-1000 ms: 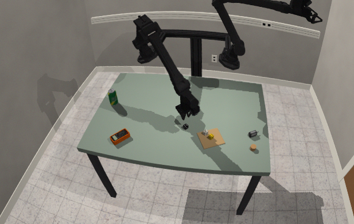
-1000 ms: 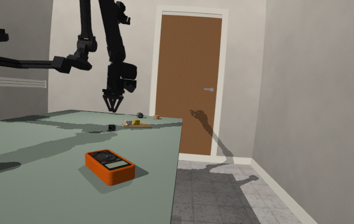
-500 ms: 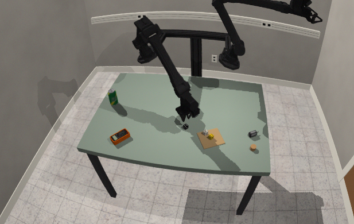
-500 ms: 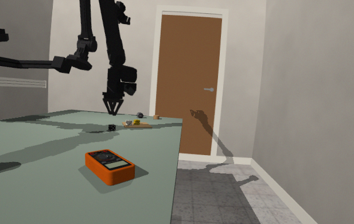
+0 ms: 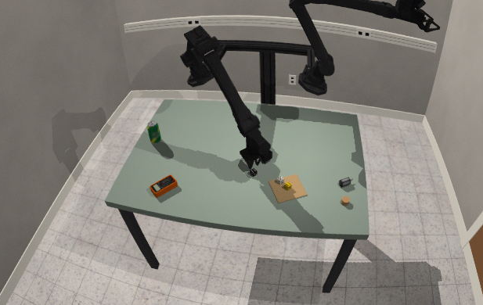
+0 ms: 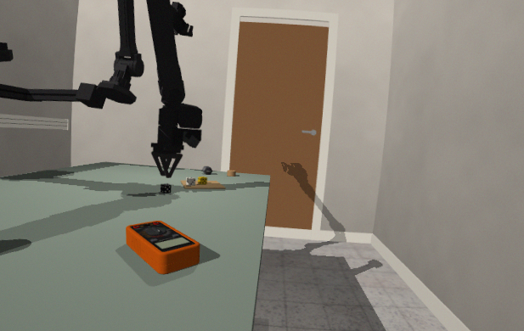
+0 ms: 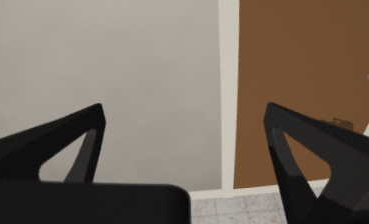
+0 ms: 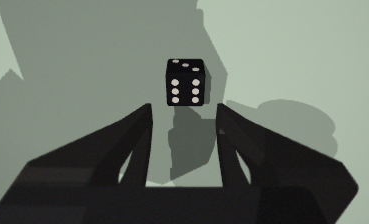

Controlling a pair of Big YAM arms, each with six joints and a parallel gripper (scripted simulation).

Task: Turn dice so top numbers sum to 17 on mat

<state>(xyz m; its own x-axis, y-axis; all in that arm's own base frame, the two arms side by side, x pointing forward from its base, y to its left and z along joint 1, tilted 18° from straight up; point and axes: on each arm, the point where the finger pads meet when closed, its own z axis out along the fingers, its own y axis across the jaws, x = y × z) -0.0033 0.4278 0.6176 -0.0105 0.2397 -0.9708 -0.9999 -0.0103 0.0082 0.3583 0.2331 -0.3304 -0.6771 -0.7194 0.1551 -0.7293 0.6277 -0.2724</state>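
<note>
The black die is 40 mm below my right hand. From my right hand the other things lie so: yellow die (70 mm ahead, 170 mm to the left, 40 mm below); tan mat (70 mm ahead, 170 mm to the left, 60 mm below); white die (40 mm ahead, 130 mm to the left, 40 mm below).
</note>
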